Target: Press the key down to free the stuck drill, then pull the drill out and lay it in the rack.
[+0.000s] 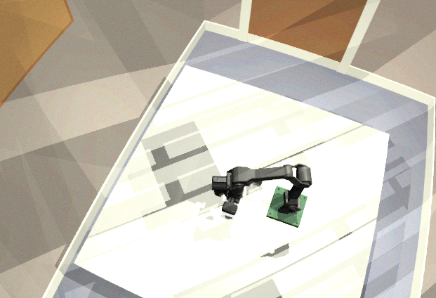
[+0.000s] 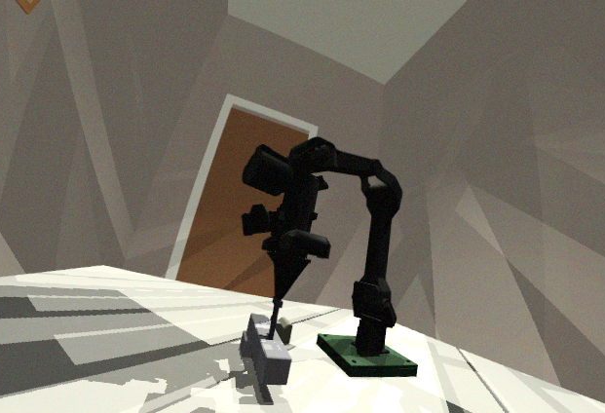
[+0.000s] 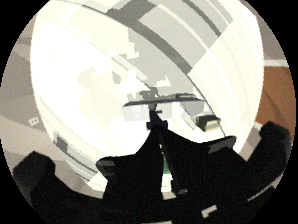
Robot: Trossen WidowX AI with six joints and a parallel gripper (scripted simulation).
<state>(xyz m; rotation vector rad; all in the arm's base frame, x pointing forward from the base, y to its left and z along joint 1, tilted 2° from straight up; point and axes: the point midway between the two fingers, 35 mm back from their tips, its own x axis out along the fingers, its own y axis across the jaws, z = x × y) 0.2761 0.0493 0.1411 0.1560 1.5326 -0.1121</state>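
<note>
Now: the key 30 mm below my gripper tip. Also, from my gripper tip: drill: 80 mm below, 60 mm to the right, 10 mm behind; then grey block fixture: 90 mm below, 40 mm to the right, 10 mm behind.
</note>
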